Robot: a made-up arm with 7 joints. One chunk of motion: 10 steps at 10 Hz.
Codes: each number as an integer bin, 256 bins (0 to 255) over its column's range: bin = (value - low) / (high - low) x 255, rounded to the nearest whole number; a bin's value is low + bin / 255 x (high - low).
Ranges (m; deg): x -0.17..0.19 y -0.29..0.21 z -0.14..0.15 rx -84..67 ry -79..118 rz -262..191
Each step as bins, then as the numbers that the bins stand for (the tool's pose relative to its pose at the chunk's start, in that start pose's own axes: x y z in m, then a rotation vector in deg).
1 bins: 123 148 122 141 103 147
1 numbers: 0.0036 0.0002 -0.0013 -0.51 0.57 -0.86
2 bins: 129 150 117 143 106 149
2 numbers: 0.0121 0.0041 -0.0069 0.68 2.89 2.69
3 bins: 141 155 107 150 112 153
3 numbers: 0.0291 0.0139 -0.0183 4.82 7.53 9.80
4 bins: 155 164 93 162 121 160
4 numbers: 0.0488 0.0316 -0.0342 11.93 14.48 22.24
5 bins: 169 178 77 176 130 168
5 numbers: 0.0686 0.0590 -0.0524 20.22 21.43 36.45
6 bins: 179 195 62 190 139 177
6 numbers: 0.0827 0.0924 -0.0695 28.51 28.38 52.44
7 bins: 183 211 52 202 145 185
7 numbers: 0.0884 0.1237 -0.0809 35.62 33.02 66.65
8 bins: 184 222 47 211 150 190
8 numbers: 0.0898 0.1453 -0.0865 40.95 36.88 75.53
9 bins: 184 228 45 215 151 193
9 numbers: 0.0898 0.1571 -0.0888 43.31 37.65 80.86
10 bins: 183 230 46 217 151 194
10 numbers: 0.0884 0.1610 -0.0877 44.50 37.65 82.64
